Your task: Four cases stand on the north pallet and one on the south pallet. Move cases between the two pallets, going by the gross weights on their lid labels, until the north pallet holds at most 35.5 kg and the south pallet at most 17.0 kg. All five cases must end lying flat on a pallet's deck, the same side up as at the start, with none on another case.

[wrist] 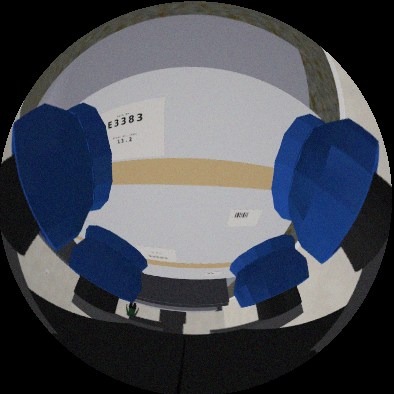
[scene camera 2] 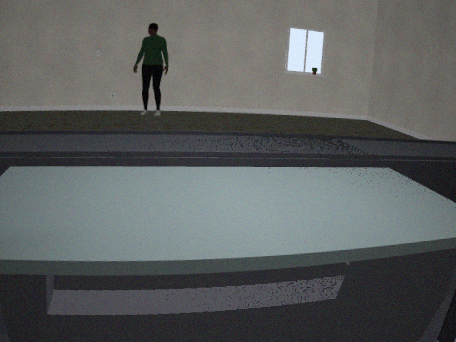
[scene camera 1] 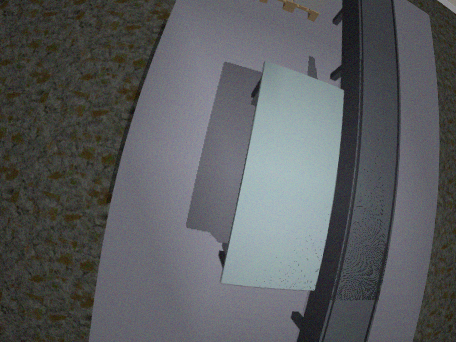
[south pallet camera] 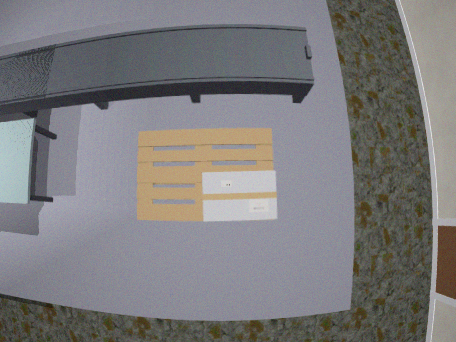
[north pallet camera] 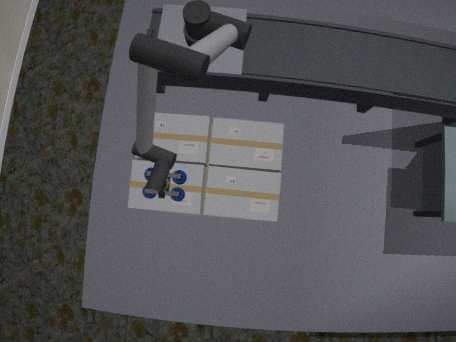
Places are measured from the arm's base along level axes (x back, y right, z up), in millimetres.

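Where they show: hand, tool point: (wrist: 188,231); arm's base, link origin: (wrist: 172,310) (north pallet camera: 200,37).
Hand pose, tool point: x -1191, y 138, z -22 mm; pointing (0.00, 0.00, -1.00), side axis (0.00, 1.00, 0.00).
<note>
Each offset is from my tool point to the top centre of the thing. Level surfaces: height alone.
My suction head (north pallet camera: 164,184) (wrist: 192,215) is open, its four blue cups hanging above the lower-left case {dy +21, dx -9, dz -121 mm} (north pallet camera: 140,202) (wrist: 200,125) in the north pallet view, with nothing held. In the wrist view its lid label reads E3383, with what looks like 13.2. The upper-left case {dy +19, dx +394, dz -154 mm} (north pallet camera: 190,125), upper-right case {dy -579, dx +392, dz -162 mm} (north pallet camera: 225,157) and lower-right case {dy -579, dx -7, dz -147 mm} (north pallet camera: 235,207) lie flat beside it; their labels are too small to read. The north pallet is mostly hidden under the cases. One case (south pallet camera: 250,182) lies flat on the lower-right part of the south pallet (south pallet camera: 167,175).
The floor rail (scene camera 1: 375,125) (scene camera 2: 100,142) (north pallet camera: 325,55) (south pallet camera: 175,60) runs past both pallets, with the carriage (north pallet camera: 227,65) near its north end. A pale green table {dz -18 mm} (scene camera 1: 290,175) (scene camera 2: 200,215) (north pallet camera: 450,175) (south pallet camera: 15,160) stands between the pallets. A person (scene camera 2: 154,52) stands beyond the rail.
</note>
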